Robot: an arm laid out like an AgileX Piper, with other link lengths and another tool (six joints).
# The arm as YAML. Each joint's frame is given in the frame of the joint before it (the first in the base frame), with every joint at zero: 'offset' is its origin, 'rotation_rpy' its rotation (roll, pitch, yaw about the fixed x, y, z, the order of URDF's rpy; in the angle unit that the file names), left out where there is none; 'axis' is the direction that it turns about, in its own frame. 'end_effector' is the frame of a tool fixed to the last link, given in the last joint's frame.
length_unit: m
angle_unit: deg
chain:
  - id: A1
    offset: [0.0, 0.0, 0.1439]
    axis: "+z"
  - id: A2
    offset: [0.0, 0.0, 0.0]
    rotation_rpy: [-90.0, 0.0, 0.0]
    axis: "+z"
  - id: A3
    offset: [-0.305, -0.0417, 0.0]
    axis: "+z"
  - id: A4
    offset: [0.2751, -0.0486, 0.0]
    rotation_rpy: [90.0, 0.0, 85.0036]
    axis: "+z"
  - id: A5
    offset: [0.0, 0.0, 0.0]
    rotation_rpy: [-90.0, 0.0, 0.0]
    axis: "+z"
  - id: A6
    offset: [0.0, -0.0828, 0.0]
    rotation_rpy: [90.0, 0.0, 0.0]
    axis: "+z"
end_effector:
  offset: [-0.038, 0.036, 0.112]
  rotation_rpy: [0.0, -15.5, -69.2]
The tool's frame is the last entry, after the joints.
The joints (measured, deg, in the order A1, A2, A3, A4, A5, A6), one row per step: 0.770 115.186 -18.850 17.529 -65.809 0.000; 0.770 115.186 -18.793 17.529 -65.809 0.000; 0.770 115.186 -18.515 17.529 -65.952 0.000; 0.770 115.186 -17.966 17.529 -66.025 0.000; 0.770 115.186 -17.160 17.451 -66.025 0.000; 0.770 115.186 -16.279 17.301 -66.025 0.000; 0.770 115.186 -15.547 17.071 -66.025 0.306; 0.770 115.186 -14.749 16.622 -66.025 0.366; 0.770 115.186 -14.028 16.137 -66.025 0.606; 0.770 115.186 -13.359 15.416 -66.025 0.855; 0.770 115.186 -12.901 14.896 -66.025 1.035; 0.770 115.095 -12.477 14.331 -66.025 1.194; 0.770 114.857 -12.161 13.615 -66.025 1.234; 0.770 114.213 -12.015 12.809 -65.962 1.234; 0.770 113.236 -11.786 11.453 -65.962 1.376; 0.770 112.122 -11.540 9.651 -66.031 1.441; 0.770 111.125 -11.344 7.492 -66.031 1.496; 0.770 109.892 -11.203 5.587 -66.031 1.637; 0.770 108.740 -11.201 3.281 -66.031 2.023; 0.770 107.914 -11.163 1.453 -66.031 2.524
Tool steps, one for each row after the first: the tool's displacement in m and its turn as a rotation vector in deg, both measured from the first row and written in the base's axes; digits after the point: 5 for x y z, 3 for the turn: -0.00033 0.00000 -0.00021 -0.001 0.057 0.000; -0.00180 -0.00006 -0.00075 -0.046 0.198 0.001; -0.00490 -0.00012 -0.00251 -0.074 0.677 0.002; -0.00955 0.00009 -0.00539 -0.082 1.483 0.080; -0.01465 0.00053 -0.00847 -0.086 2.364 0.231; -0.01886 0.00104 -0.01080 0.179 3.016 0.322; -0.02345 0.00247 -0.01343 0.249 3.800 0.741; -0.02759 0.00390 -0.01566 0.481 4.462 1.112; -0.03139 0.00614 -0.01768 0.743 5.072 1.711; -0.03401 0.00775 -0.01904 0.938 5.490 2.141; -0.03630 0.00954 -0.01973 1.121 5.789 2.626; -0.03772 0.01195 -0.01928 1.215 5.864 3.320; -0.03759 0.01473 -0.01611 1.286 5.434 4.128; -0.03743 0.01929 -0.01094 1.488 4.668 5.422; -0.03735 0.02543 -0.00482 1.616 3.737 7.203; -0.03756 0.03280 0.00053 1.749 2.948 9.345; -0.03744 0.03924 0.00752 1.891 1.853 11.201; -0.03707 0.04687 0.01466 2.225 0.674 13.353; -0.03733 0.05274 0.01977 2.650 -0.152 14.978
